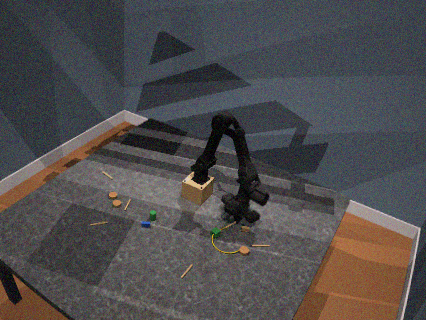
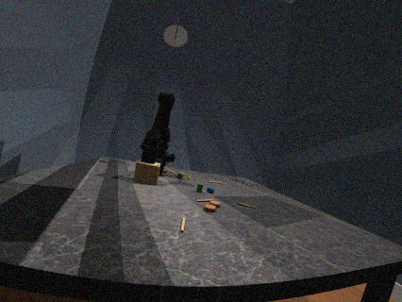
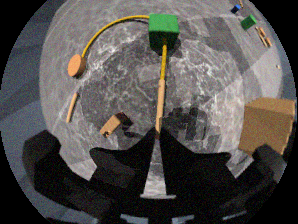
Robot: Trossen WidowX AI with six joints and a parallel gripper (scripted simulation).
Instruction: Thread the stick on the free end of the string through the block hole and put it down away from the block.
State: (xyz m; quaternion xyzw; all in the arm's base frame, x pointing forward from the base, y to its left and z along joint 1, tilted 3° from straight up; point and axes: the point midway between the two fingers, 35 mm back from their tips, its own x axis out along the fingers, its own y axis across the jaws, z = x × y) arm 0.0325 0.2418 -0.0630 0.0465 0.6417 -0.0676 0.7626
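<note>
My gripper tip is now 40 mm short of the thin wooden stick, 10 mm to the left of it and 10 mm below it. Round my gripper tip: round wooden button: 120 mm ahead, 130 mm to the left, 10 mm above; green block: 130 mm ahead, 20 mm to the right, 20 mm above; small wooden piece: 20 mm ahead, 60 mm to the left, 10 mm above.
</note>
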